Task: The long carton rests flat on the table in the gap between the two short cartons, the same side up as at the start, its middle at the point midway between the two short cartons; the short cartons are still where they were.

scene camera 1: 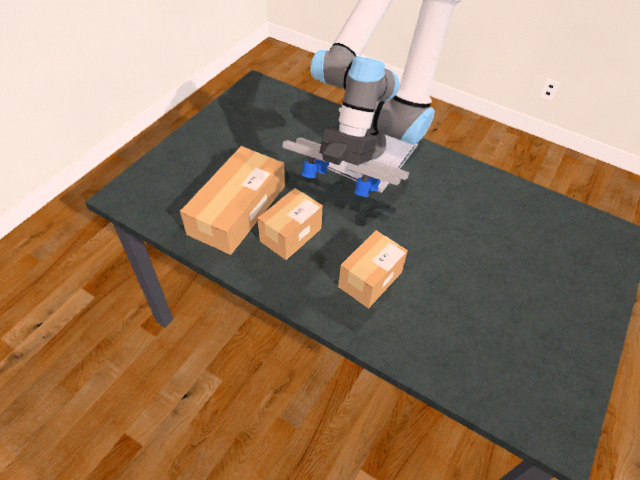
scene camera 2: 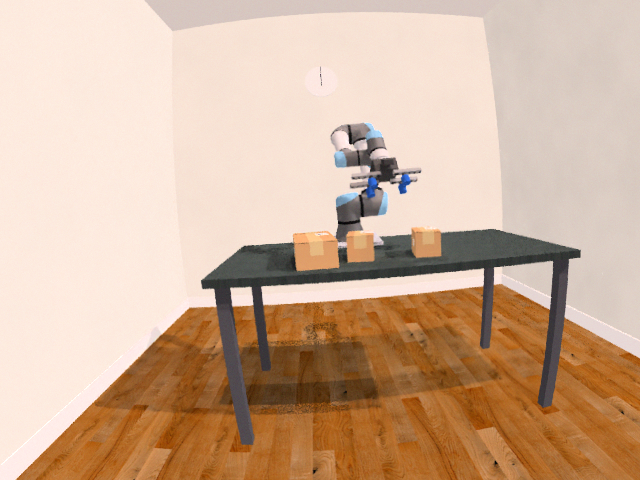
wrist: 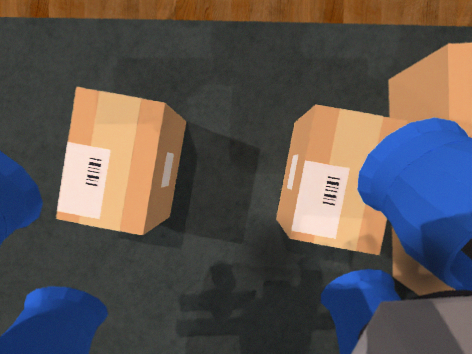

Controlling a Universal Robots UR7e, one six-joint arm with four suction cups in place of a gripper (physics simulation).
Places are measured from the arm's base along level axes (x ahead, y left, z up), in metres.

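Pixels of known places: hand at its tool point: (scene camera 1: 339, 181) (scene camera 2: 388, 189) (wrist: 209, 252).
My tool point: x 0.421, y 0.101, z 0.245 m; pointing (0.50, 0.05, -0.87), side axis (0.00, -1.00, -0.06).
Observation:
Ahead of a thing's pixels: the offset from my tool point to its top centre. Level surfaces: height alone.
The long carton {0.320 m right, 0.007 m ahead, 0.166 m down} (scene camera 1: 217, 198) (scene camera 2: 316, 254) (wrist: 425, 95) lies flat at the outer side of one short carton {0.132 m right, 0.015 m ahead, 0.166 m down} (scene camera 1: 281, 222) (scene camera 2: 360, 248) (wrist: 320, 145), outside the gap, with a narrow space between them. The other short carton {0.134 m left, 0.047 m ahead, 0.166 m down} (scene camera 1: 369, 266) (scene camera 2: 427, 244) (wrist: 122, 160) stands apart across a wide stretch of table. Both short cartons are upright with labels on top. My gripper (scene camera 1: 340, 176) (scene camera 2: 387, 184) is open: its four blue suction cups hang in the air, touching no carton. In the wrist view, cups hide part of the long carton and a corner of the nearer short carton.
The dark table {0.267 m down} (scene camera 1: 491, 258) (scene camera 2: 516, 248) (wrist: 210, 45) bears the cartons. Its long edge runs beyond them in the wrist view. The arm's pale base plate (scene camera 1: 404, 149) is on the table behind the gripper. Shadows of the arm and cartons fall on the table top.

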